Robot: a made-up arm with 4 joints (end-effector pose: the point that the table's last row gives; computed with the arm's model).
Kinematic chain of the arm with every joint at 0, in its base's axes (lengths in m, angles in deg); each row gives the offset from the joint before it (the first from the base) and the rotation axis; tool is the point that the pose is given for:
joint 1: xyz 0 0 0.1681 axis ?
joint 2: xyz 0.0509 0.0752 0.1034 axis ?
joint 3: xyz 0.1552 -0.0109 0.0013 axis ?
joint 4: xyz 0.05 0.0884 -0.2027 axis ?
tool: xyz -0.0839 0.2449 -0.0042
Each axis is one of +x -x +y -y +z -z.
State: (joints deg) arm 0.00 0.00 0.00 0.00
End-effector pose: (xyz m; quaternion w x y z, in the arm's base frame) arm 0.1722 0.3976 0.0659 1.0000 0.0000 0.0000 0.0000
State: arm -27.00 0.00 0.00 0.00
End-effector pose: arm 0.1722 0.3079 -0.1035 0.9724 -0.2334 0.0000 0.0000
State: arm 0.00 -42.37 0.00 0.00
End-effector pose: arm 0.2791 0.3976 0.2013 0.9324 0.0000 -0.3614 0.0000
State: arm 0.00 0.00 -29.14 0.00
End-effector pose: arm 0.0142 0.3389 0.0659 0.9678 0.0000 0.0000 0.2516
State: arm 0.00 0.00 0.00 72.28
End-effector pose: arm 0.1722 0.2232 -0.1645 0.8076 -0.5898 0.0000 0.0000
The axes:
joint 1: +x
joint 2: +y
joint 3: -z
joint 4: -x

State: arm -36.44 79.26 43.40 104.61
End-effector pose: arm -0.3515 0.0114 0.0085 0.0162 -0.7533 0.6504 0.0963
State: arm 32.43 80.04 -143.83 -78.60
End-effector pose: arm 0.1054 -0.0651 0.1410 0.3693 -0.5421 -0.4691 -0.5914
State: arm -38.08 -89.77 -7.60 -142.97
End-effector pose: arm 0.1020 0.1127 0.3830 0.4680 0.5320 0.0534 0.7037
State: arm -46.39 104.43 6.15 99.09
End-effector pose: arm -0.4092 0.1442 0.1491 0.1410 -0.5968 0.7218 0.3208
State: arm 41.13 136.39 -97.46 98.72
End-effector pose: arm -0.3363 -0.2092 0.4450 0.5508 0.4935 -0.0520 0.6710
